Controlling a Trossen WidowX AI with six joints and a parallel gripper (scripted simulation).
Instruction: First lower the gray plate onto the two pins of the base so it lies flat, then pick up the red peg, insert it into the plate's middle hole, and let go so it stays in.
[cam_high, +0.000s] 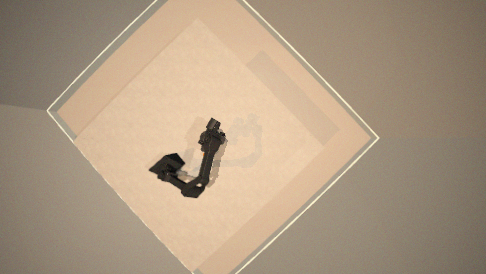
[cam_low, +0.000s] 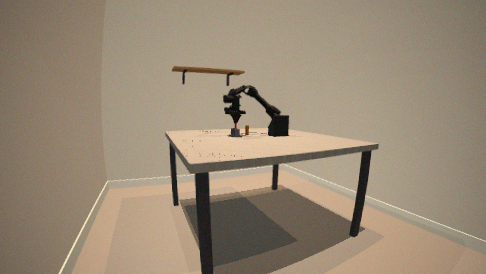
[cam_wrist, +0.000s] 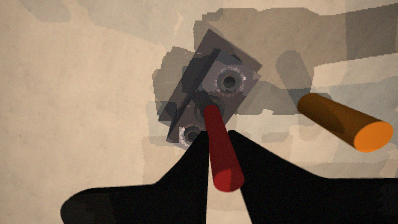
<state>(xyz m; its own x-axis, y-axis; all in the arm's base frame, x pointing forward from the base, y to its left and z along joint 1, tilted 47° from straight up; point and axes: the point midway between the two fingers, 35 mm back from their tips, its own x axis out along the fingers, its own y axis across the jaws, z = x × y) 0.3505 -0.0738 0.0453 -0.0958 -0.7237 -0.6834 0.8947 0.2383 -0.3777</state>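
The red peg is right at my gripper tip. Round my gripper tip: base: 9 cm below; then gray plate: 5 cm below; then small orange part: 12 cm behind, 6 cm below, 4 cm to the right.
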